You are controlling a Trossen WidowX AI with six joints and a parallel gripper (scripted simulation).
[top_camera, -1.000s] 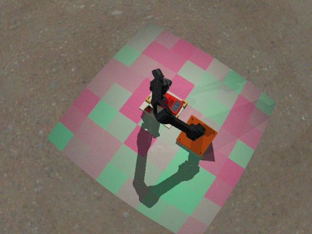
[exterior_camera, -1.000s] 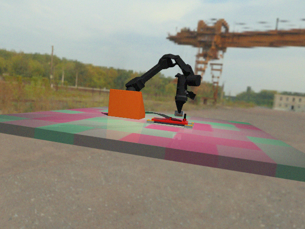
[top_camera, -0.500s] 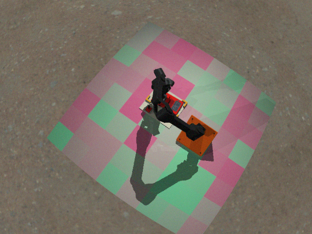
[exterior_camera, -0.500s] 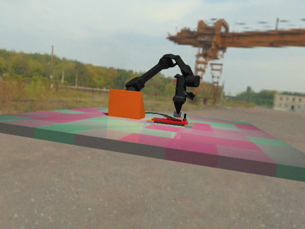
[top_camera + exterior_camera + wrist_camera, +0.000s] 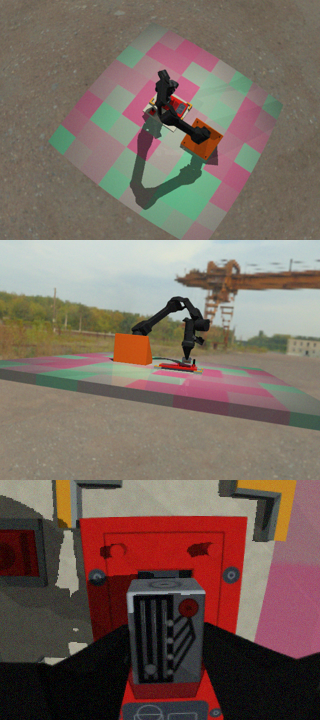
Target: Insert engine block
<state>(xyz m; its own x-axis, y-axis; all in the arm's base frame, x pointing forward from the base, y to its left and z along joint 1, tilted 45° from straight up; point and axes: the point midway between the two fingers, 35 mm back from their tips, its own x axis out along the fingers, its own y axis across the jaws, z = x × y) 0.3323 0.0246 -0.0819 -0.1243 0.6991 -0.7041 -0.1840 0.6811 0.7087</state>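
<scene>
Right now my gripper tip is 10 mm above the grey engine block.
</scene>
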